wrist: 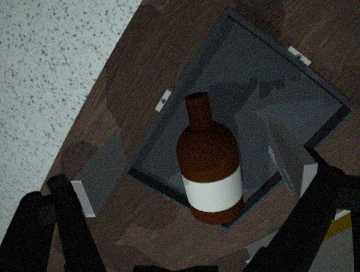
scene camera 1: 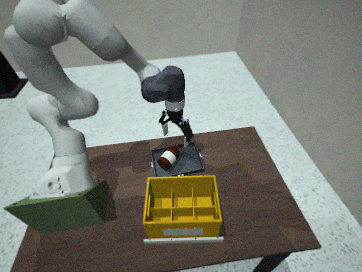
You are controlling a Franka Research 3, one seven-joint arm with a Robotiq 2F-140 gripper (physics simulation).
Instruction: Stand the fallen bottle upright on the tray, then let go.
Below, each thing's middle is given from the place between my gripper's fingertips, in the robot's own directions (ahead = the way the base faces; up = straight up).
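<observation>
My gripper: 6 cm above, 4 cm past and 6 cm to the left of the brown bottle [wrist: 207, 152].
</observation>
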